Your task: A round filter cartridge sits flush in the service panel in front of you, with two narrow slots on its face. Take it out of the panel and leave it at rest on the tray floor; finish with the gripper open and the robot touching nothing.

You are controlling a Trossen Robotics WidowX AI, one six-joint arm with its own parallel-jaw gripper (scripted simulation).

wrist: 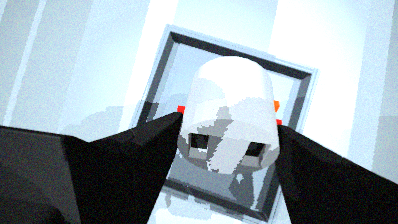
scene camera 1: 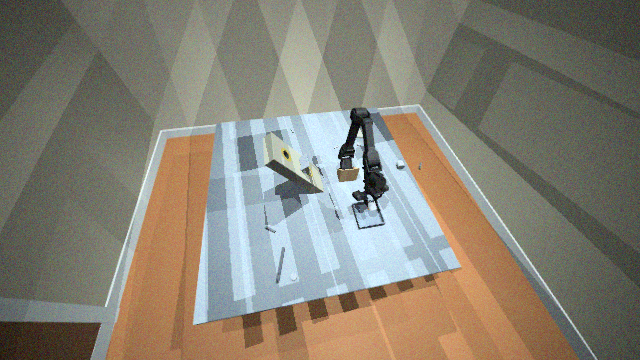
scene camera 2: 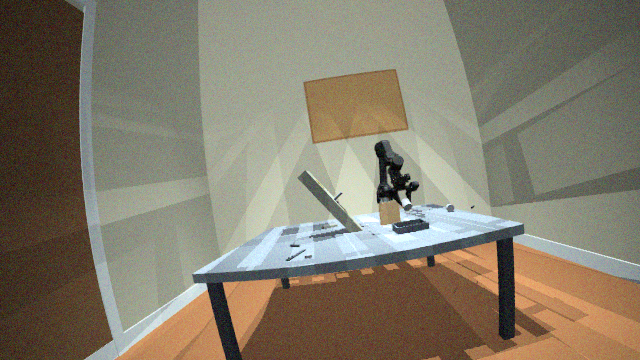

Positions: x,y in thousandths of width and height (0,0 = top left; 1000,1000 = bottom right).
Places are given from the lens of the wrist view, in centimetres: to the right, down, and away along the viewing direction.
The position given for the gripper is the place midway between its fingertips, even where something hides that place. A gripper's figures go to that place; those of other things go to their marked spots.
gripper (wrist: 572,569): 1, 1, 10
round filter cartridge (wrist: 577,565): 1, 1, 8
tray (wrist: 456,234): -2, -6, 23
The marked spots on the tray and the round filter cartridge are 17 cm apart.
